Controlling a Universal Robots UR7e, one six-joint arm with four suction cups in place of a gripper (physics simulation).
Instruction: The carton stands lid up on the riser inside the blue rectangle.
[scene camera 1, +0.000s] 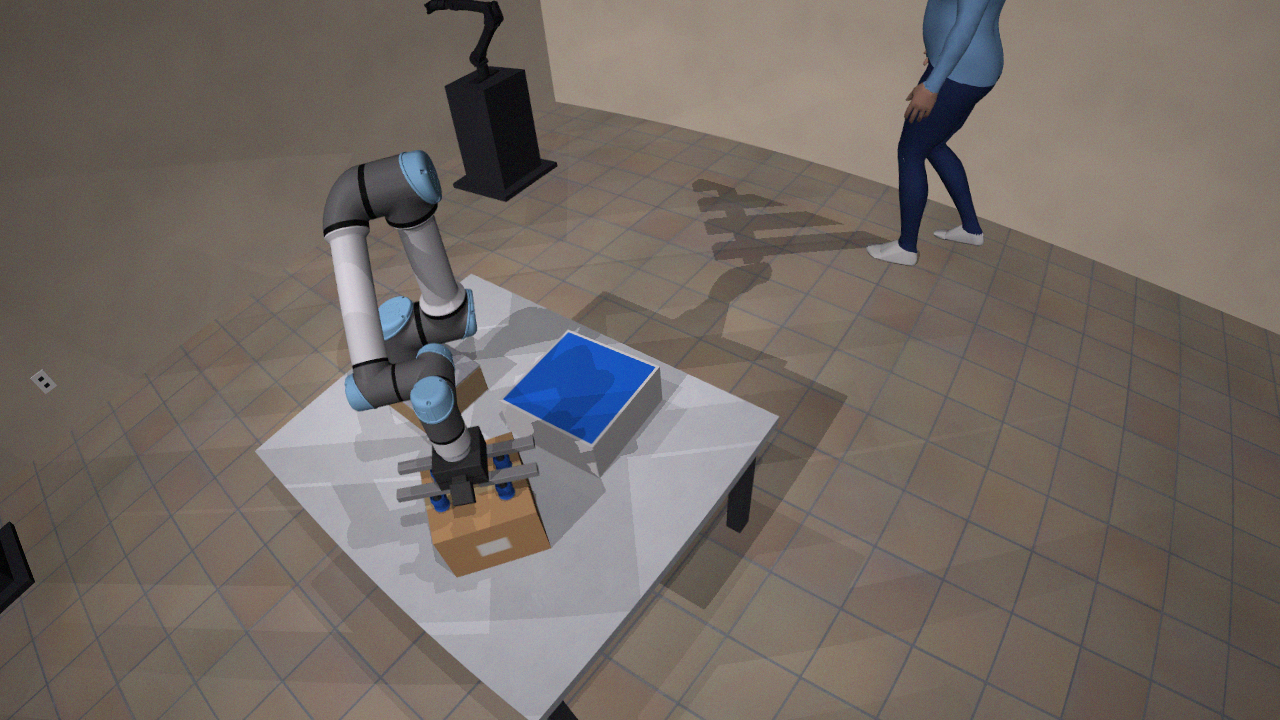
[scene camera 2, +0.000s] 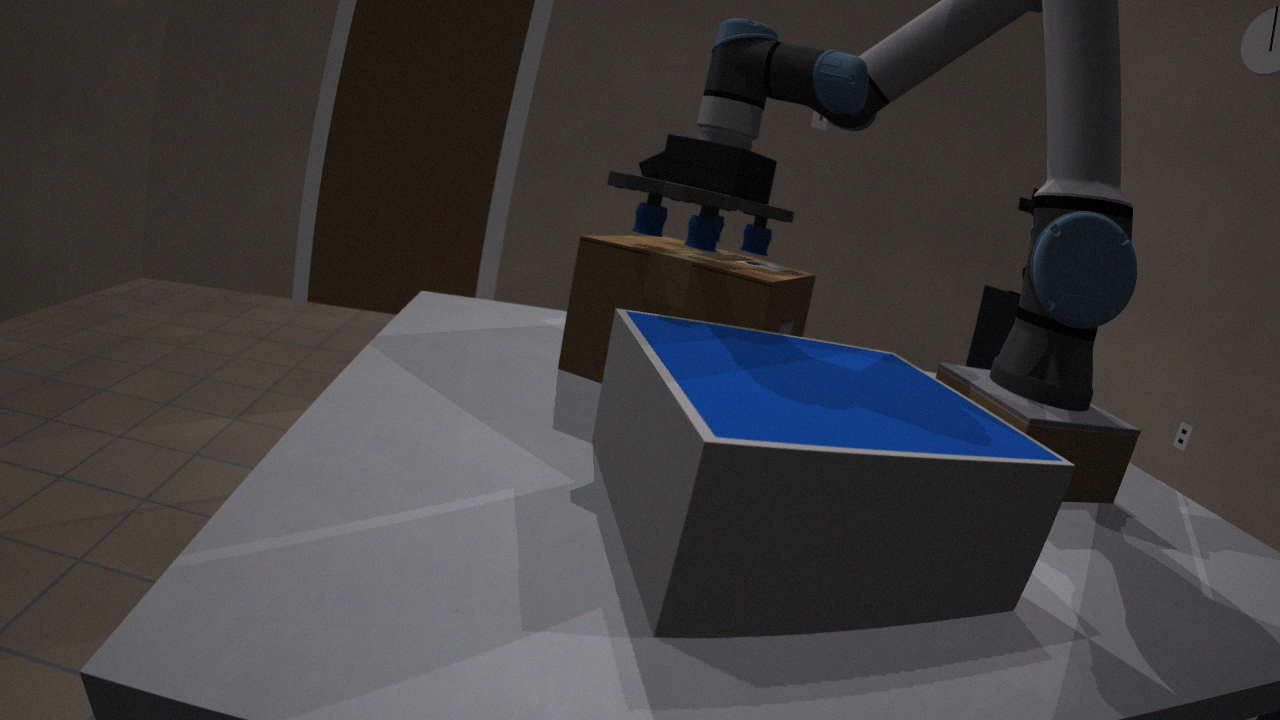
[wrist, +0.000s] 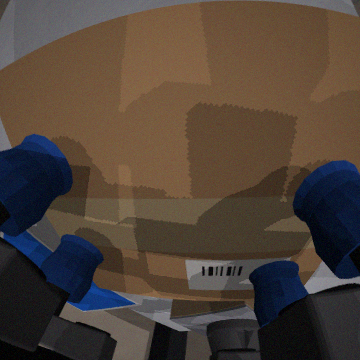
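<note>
The brown carton stands lid up on the grey table, its taped, barcode-labelled lid facing up. My suction gripper is centred over the lid with its four blue cups right at the surface. I cannot tell whether they touch it. The suction is off and the gripper holds nothing. The grey riser stands beside the carton. The blue rectangle on its top is bare.
The arm's base block sits at the table's back corner behind the riser. A person walks on the tiled floor at the far right. A black pedestal with a dark figure stands at the back.
</note>
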